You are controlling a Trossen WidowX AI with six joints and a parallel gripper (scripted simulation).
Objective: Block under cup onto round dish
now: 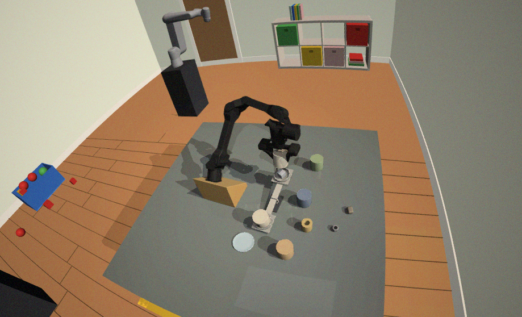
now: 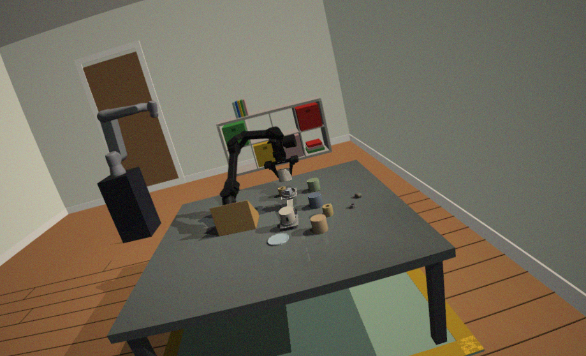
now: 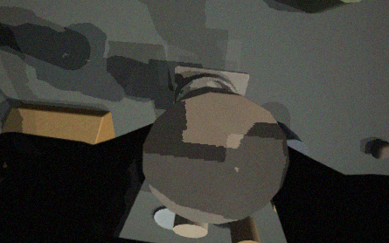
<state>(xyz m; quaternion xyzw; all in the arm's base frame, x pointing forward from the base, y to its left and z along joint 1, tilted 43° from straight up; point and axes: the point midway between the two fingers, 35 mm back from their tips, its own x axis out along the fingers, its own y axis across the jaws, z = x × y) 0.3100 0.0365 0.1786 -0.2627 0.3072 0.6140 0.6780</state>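
Right now the light-blue round dish is 380 mm to the right of my gripper tip, 170 mm below it and 90 mm behind it. From my gripper tip the other things lie so: grey balance 150 mm below, 140 mm to the right, 10 mm behind; then blue cylinder 140 mm ahead, 130 mm below, 90 mm to the right; then green cylinder 150 mm to the left, 130 mm below, 130 mm ahead.
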